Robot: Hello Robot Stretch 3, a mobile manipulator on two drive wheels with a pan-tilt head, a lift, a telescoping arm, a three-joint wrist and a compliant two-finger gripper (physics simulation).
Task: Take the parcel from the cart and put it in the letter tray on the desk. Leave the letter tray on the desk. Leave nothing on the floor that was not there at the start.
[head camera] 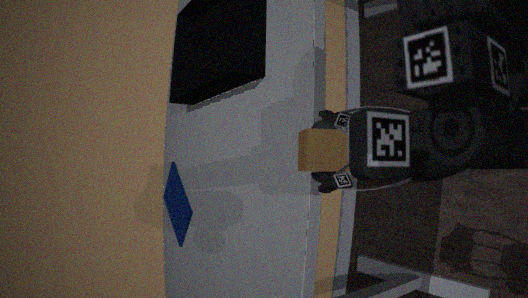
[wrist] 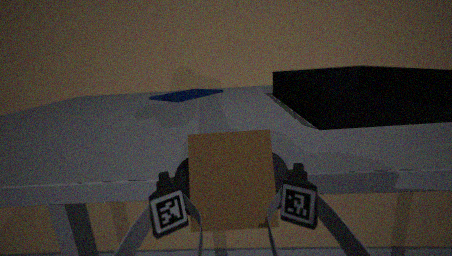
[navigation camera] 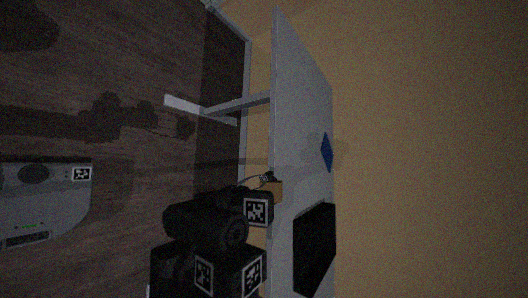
Path:
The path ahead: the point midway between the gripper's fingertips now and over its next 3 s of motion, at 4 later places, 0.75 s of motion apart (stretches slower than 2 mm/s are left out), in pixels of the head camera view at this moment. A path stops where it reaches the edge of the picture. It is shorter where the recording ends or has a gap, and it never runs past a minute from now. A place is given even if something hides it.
The gripper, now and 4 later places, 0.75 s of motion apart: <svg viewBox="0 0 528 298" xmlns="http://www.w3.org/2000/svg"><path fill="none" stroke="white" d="M318 151L429 152L484 148L467 146L445 147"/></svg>

